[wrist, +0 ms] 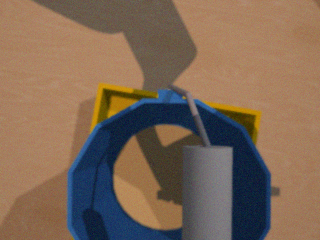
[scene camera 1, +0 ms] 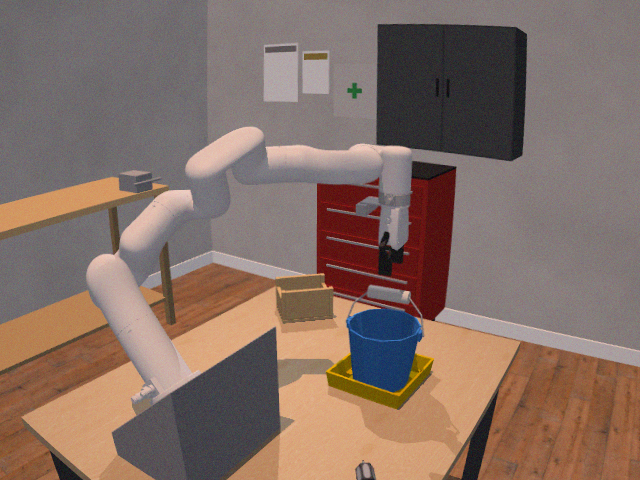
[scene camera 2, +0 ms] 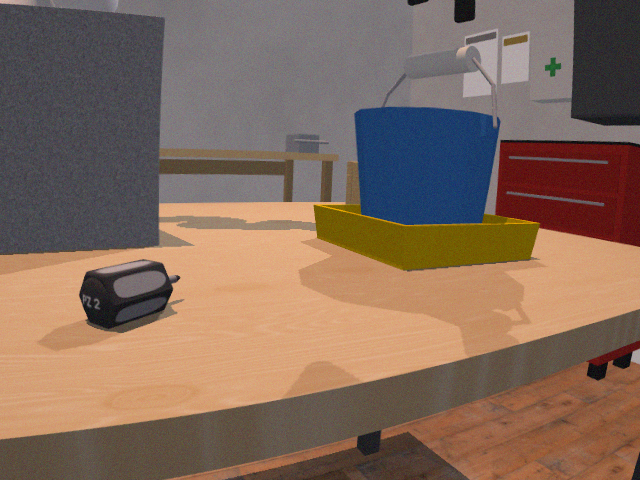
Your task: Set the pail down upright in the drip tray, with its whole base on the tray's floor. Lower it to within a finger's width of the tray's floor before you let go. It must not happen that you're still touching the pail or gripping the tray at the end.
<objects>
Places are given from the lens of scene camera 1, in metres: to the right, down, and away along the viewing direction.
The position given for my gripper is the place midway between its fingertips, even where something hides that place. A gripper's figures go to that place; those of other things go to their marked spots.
my gripper (scene camera 1: 390, 268): 0.17, 0.07, 1.27
blue pail (scene camera 1: 386, 365): 0.16, 0.30, 1.24
</objects>
